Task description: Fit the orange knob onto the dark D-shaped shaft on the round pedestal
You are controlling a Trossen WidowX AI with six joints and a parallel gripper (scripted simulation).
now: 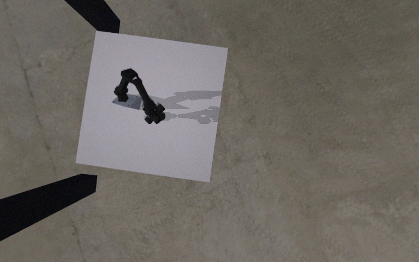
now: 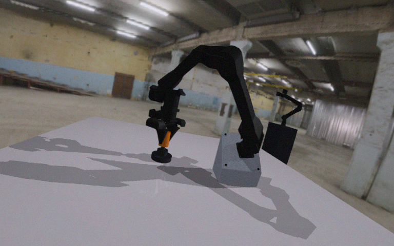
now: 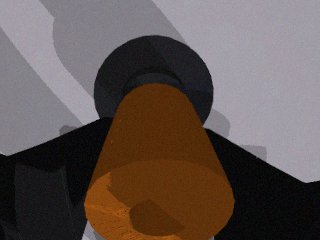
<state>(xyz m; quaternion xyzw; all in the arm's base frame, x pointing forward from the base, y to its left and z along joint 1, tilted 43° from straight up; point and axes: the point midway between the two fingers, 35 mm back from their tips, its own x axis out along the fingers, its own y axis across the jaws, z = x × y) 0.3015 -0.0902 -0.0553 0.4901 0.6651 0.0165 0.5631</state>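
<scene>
The orange knob lies 20 mm above my gripper tip. Round my gripper tip: dark round pedestal: 40 mm below.
</scene>
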